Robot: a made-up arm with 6 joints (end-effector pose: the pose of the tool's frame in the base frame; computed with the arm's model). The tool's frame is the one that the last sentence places. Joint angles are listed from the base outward.
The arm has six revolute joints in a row. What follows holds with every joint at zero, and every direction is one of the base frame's. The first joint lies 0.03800 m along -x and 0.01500 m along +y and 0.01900 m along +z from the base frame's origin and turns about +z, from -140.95 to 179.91 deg. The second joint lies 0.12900 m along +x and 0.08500 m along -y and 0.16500 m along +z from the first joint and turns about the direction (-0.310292, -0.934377, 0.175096), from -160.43 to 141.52 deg. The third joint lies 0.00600 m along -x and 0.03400 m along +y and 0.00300 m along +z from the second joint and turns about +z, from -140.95 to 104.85 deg. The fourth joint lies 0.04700 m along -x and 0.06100 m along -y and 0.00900 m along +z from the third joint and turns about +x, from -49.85 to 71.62 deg. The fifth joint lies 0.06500 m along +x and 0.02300 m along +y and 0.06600 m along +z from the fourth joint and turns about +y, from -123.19 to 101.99 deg. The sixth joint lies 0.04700 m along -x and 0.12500 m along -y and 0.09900 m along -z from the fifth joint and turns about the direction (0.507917, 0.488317, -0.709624), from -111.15 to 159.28 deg. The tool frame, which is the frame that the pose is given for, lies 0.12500 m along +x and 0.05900 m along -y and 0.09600 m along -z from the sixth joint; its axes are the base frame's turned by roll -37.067, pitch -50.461 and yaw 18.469 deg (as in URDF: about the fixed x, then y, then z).
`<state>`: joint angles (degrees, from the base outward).
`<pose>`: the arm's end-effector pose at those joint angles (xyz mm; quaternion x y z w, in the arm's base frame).
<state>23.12 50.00 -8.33 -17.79 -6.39 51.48</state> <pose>291.3 -205.0 159.3 -0.0850 -0.6455 -0.1930 0.7340</pose>
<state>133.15 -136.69 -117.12 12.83 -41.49 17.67</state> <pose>-44.6 293.5 458.1 -0.6752 -0.6442 0.3573 0.0384</pose>
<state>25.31 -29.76 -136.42 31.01 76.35 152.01</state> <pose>157.0 246.4 294.9 -0.4053 -0.6312 0.5423 0.3785</pose>
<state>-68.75 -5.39 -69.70 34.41 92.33 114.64</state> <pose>-0.5 163.1 349.9 -0.6343 -0.6116 0.4703 0.0498</pose>
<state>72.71 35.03 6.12 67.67 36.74 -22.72</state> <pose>96.1 201.6 44.1 0.5378 -0.2608 0.6546 0.4628</pose>
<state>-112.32 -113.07 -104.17 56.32 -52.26 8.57</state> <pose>-207.9 90.5 408.5 0.4970 -0.7407 0.4518 0.0157</pose>
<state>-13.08 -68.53 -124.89 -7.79 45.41 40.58</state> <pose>130.0 197.7 308.4 0.3356 -0.6240 0.6944 0.1255</pose>
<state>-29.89 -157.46 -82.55 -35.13 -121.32 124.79</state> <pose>-191.5 -253.3 141.0 -0.3987 0.6224 -0.4640 0.4882</pose>
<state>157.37 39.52 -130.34 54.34 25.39 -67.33</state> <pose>-92.0 163.1 75.9 0.5607 -0.4967 0.1012 0.6548</pose>
